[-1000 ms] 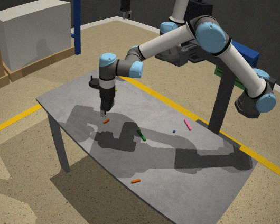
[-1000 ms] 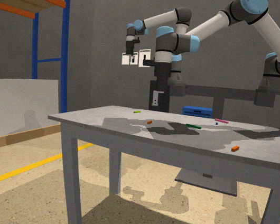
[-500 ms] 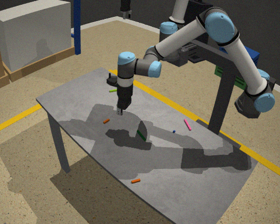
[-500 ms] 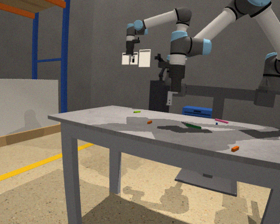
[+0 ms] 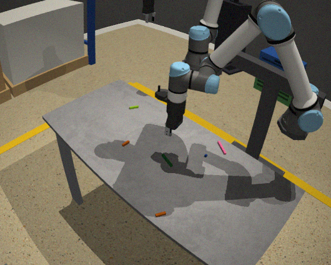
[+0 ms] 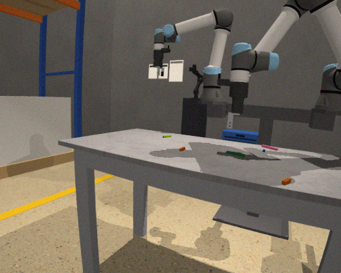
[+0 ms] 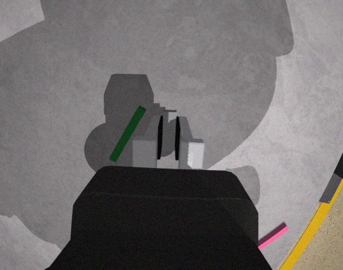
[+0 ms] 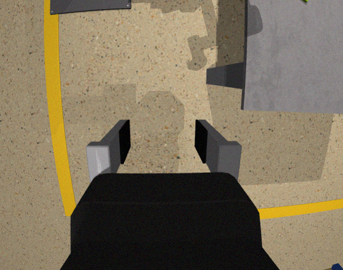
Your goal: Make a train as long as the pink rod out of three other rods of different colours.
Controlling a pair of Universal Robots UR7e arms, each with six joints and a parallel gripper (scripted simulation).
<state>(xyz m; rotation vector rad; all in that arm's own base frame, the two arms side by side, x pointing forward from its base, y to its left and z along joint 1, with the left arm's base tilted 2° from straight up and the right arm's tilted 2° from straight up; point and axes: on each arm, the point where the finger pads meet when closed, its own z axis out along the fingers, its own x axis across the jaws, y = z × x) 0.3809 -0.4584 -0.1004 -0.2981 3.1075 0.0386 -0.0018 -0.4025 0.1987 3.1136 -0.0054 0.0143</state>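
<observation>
Now: left hand 13 cm to the right of the blue rod, 13 cm past it and 11 cm above it. Also, from my left hand: pink rod: 23 cm behind, 13 cm to the left, 11 cm below; then green rod: 11 cm below, 5 cm to the left, 4 cm ahead; then grey rod: 2 cm below.
</observation>
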